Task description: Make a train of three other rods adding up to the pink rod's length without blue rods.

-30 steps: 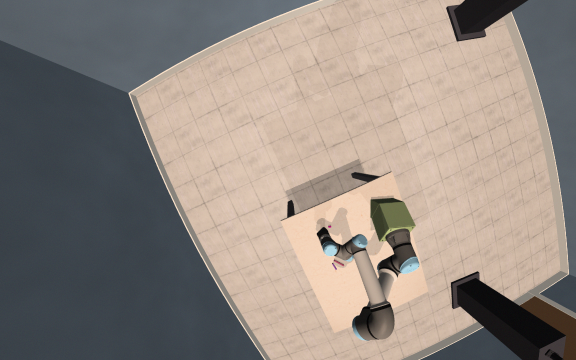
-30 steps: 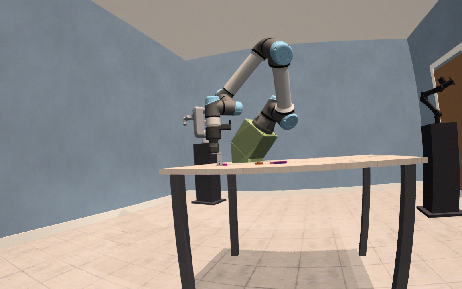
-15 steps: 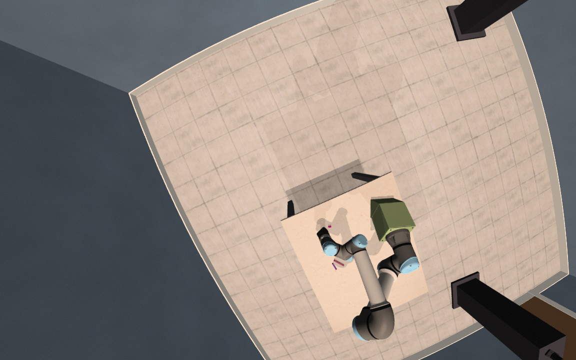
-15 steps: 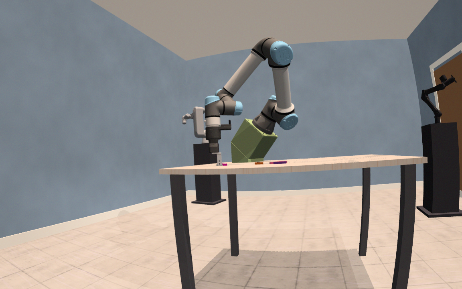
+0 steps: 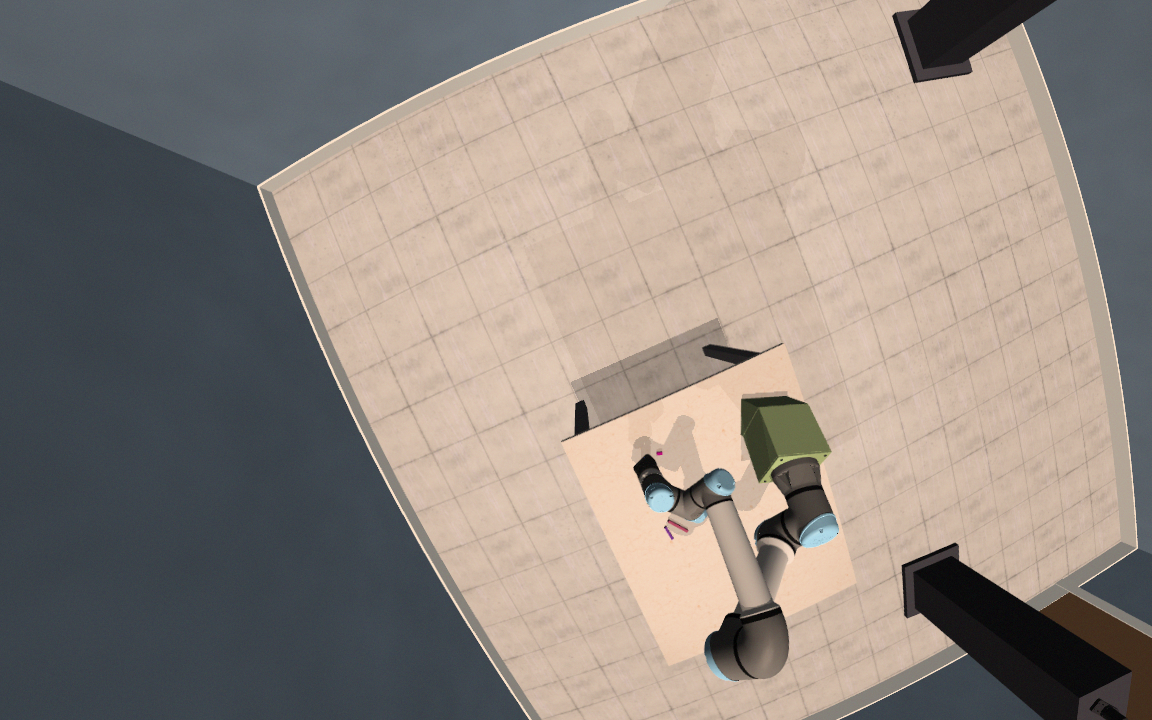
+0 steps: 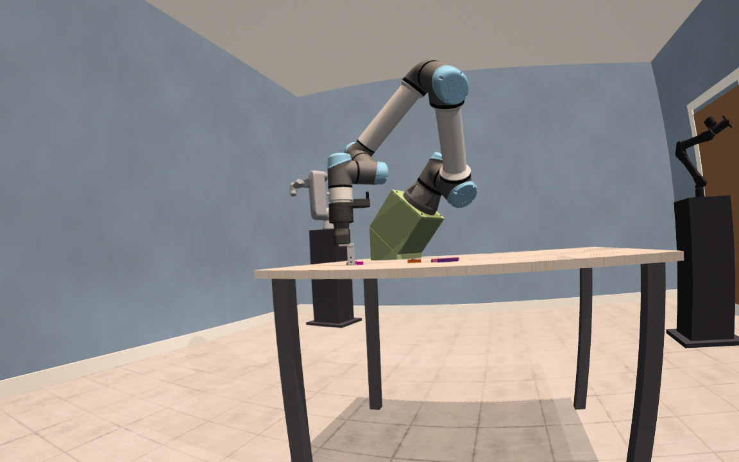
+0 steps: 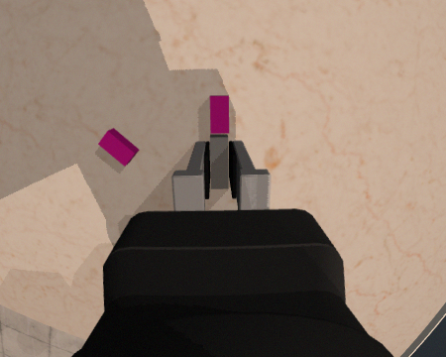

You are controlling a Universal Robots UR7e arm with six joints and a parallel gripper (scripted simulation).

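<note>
Now: the grey rod 1 cm below my hand. The rest, counted from my hand: orange rod: 5 cm behind, 19 cm to the left, 1 cm below; small blue rod: 11 cm behind, 16 cm to the left, 1 cm below; pink rod: 6 cm behind, 28 cm to the left, 1 cm below.
</note>
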